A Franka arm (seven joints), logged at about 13 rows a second.
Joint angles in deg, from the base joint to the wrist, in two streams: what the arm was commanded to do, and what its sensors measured. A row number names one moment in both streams.
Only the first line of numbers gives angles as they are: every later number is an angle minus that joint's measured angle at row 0.
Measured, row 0:
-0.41 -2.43 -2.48 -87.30 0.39 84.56 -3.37
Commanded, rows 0 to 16:
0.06 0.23 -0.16 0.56 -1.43 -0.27 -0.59
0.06 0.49 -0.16 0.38 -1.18 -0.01 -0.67
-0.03 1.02 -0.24 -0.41 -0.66 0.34 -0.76
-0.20 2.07 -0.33 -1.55 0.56 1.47 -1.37
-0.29 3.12 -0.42 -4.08 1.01 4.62 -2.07
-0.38 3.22 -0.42 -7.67 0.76 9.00 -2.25
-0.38 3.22 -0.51 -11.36 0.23 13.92 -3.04
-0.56 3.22 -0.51 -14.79 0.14 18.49 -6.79
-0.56 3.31 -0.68 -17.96 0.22 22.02 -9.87
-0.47 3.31 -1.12 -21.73 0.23 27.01 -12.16
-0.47 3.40 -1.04 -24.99 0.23 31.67 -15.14
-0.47 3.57 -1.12 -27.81 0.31 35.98 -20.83
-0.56 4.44 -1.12 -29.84 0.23 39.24 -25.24
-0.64 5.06 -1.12 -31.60 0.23 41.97 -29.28
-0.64 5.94 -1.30 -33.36 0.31 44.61 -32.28
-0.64 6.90 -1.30 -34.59 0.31 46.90 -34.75
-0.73 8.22 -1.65 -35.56 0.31 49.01 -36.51
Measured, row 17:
-0.53 7.14 -1.18 -33.41 0.02 45.31 -31.83
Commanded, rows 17 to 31:
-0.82 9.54 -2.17 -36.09 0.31 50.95 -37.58
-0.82 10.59 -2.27 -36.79 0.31 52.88 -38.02
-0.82 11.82 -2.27 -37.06 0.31 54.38 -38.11
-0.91 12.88 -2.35 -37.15 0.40 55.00 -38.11
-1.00 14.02 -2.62 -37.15 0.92 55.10 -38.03
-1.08 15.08 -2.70 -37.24 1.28 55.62 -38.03
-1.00 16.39 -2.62 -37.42 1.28 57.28 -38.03
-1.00 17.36 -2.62 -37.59 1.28 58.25 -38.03
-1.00 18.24 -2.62 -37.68 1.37 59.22 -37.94
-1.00 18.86 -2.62 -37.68 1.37 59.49 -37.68
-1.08 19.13 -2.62 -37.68 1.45 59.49 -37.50
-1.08 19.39 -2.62 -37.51 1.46 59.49 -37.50
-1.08 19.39 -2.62 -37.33 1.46 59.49 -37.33
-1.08 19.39 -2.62 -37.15 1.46 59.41 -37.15
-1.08 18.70 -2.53 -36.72 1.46 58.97 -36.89
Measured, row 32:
-0.80 19.63 -2.60 -37.29 0.51 58.84 -36.57
